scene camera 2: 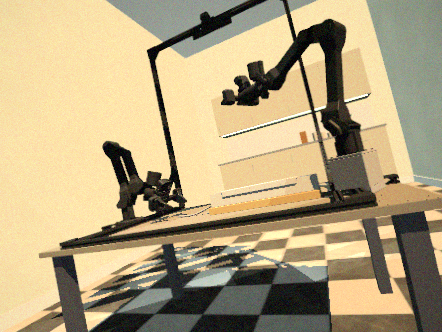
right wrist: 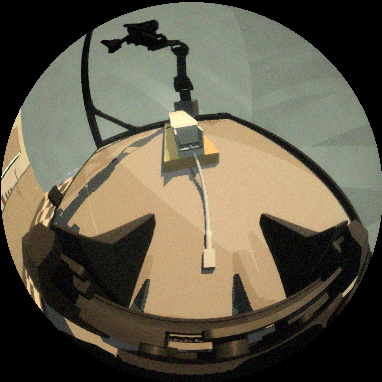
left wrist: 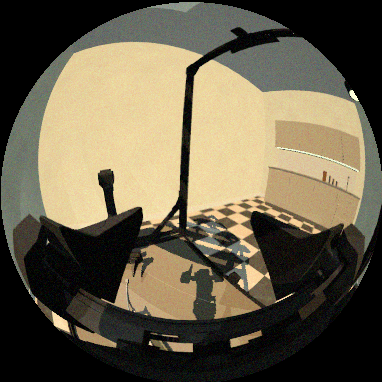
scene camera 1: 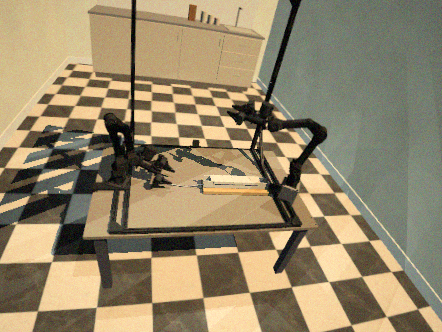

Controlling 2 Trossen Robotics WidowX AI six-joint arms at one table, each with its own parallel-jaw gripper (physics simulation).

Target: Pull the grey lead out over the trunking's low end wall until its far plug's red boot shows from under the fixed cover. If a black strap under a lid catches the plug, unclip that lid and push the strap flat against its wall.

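Places are measured from the left arm's base along level axes (x ahead, y left, z up), in millimetres.
Where they show: left gripper, fingertip midpoint: [scene camera 2: 229, 104] [left wrist: 198, 215] [scene camera 1: 229, 108]; right gripper, fingertip midpoint: [scene camera 2: 180, 204] [right wrist: 209, 219] [left wrist: 122, 276] [scene camera 1: 173, 177]; left arm's base at its link origin: [scene camera 2: 351, 153] [right wrist: 185, 100] [scene camera 1: 291, 183]; right arm's base at its link origin: [scene camera 2: 129, 219] [scene camera 1: 118, 180].
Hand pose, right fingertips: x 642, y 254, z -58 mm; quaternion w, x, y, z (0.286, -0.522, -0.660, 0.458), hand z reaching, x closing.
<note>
Things, the pixels of their top centre, and the offset from my right fingertips. "spot": a spot on its surface instead.
- pale trunking at its top centre: [right wrist: 178, 115] [scene camera 2: 259, 184] [scene camera 1: 237, 178] dz +21, dx -333, dy -165 mm
- grey lead at a spot on its surface: [right wrist: 205, 206] [scene camera 1: 182, 185] spot: dz -49, dx -53, dy -18 mm
- plug at its top centre: [right wrist: 208, 257] dz -48, dx +15, dy +4 mm
The pale trunking [scene camera 1: 235, 179] [scene camera 2: 267, 188] [right wrist: 189, 136] lies on an orange-yellow base [scene camera 1: 235, 191] [scene camera 2: 265, 202] [right wrist: 210, 149]. The grey lead [scene camera 1: 187, 186] [right wrist: 205, 206] runs out over its low end wall onto the table; it shows small in the left wrist view [left wrist: 129, 296]. Its pale near plug [right wrist: 209, 258] lies on the table between the spread fingers of my right gripper [scene camera 1: 169, 177] [right wrist: 209, 219], which is open and holds nothing. My left gripper [scene camera 1: 233, 116] [left wrist: 198, 215] is open and empty, high above the table. No red boot or black strap can be made out.
A black frame [scene camera 1: 200, 229] borders the table, with tall posts [scene camera 1: 133, 75] [scene camera 2: 164, 110] [left wrist: 186, 125] rising from it. A grey box [scene camera 2: 354, 171] at the left arm's base stands close to the trunking's other end. Arm shadows fall across the table.
</note>
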